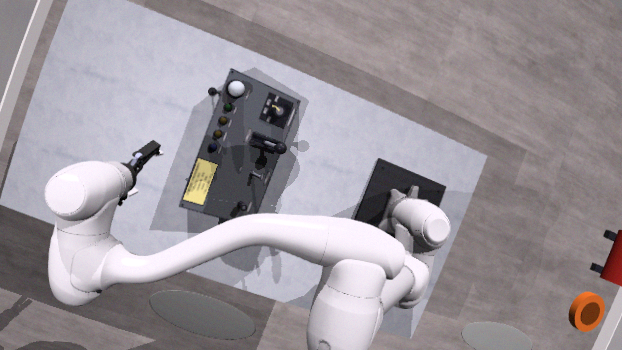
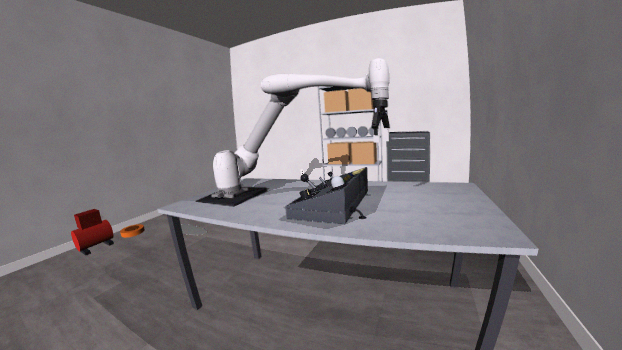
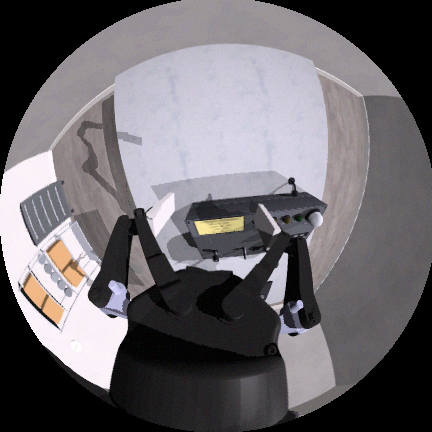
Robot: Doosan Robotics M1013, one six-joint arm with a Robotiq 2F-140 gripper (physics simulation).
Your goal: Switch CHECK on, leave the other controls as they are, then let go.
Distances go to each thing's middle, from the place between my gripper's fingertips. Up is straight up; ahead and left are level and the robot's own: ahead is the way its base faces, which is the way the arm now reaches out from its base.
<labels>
My gripper is now 210 mm past the grey control panel (image 1: 221, 178), 130 mm to the left of it and 200 mm above it.
</labels>
